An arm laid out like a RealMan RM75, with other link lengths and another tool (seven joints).
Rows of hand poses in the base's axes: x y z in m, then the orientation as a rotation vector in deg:
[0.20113, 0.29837, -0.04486, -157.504, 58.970, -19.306]
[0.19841, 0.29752, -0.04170, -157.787, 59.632, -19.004]
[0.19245, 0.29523, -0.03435, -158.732, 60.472, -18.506]
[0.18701, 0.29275, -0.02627, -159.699, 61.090, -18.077]
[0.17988, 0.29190, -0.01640, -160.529, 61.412, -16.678]
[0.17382, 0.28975, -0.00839, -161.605, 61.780, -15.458]
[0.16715, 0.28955, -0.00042, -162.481, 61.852, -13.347]
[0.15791, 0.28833, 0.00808, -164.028, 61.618, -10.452]
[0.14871, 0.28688, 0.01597, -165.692, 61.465, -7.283]
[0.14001, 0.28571, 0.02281, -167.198, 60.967, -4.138]
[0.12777, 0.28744, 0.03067, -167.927, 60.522, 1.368]
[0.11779, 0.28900, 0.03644, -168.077, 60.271, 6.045]
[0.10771, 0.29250, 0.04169, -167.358, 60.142, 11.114]
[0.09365, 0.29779, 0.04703, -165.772, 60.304, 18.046]
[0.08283, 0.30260, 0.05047, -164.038, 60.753, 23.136]
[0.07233, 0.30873, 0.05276, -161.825, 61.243, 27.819]
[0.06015, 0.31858, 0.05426, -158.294, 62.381, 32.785]
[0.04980, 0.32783, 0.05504, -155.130, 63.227, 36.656]
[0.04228, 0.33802, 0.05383, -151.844, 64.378, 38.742]
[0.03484, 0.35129, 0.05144, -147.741, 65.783, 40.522]
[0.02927, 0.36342, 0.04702, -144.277, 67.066, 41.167]
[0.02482, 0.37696, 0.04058, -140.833, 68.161, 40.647]
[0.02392, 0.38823, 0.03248, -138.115, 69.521, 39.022]
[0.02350, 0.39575, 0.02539, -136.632, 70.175, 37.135]
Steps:
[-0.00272, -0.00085, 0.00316, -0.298, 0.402, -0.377]
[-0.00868, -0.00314, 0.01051, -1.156, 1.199, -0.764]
[-0.01412, -0.00562, 0.01859, -2.007, 1.921, -1.007]
[-0.02125, -0.00647, 0.02846, -2.364, 3.101, -1.004]
[-0.02731, -0.00862, 0.03647, -3.018, 4.272, -1.014]
[-0.03398, -0.00882, 0.04444, -3.172, 5.835, -0.798]
[-0.04322, -0.01004, 0.05294, -3.656, 8.045, -0.254]
[-0.05242, -0.01149, 0.06083, -4.247, 10.465, 0.257]
[-0.06112, -0.01266, 0.06767, -4.687, 12.757, 0.952]
[-0.07336, -0.01093, 0.07553, -3.978, 16.219, 1.655]
[-0.08334, -0.00937, 0.08130, -3.103, 19.066, 2.103]
[-0.09342, -0.00587, 0.08655, -1.504, 21.956, 2.388]
[-0.10748, -0.00058, 0.09189, 0.958, 25.891, 2.468]
[-0.11830, 0.00423, 0.09533, 3.066, 28.759, 2.228]
[-0.12880, 0.01036, 0.09762, 5.446, 31.330, 1.864]
[-0.14098, 0.02021, 0.09912, 8.792, 33.958, 0.893]
[-0.15133, 0.02946, 0.09990, 11.698, 36.000, 0.071]
[-0.15885, 0.03965, 0.09869, 14.502, 36.898, -1.082]
[-0.16629, 0.05292, 0.09630, 17.940, 37.498, -2.590]
[-0.17186, 0.06505, 0.09188, 20.761, 37.443, -4.016]
[-0.17631, 0.07859, 0.08544, 23.572, 36.542, -5.405]
[-0.17721, 0.08986, 0.07734, 25.568, 35.005, -6.940]
[-0.17763, 0.09738, 0.07025, 26.624, 33.414, -7.779]

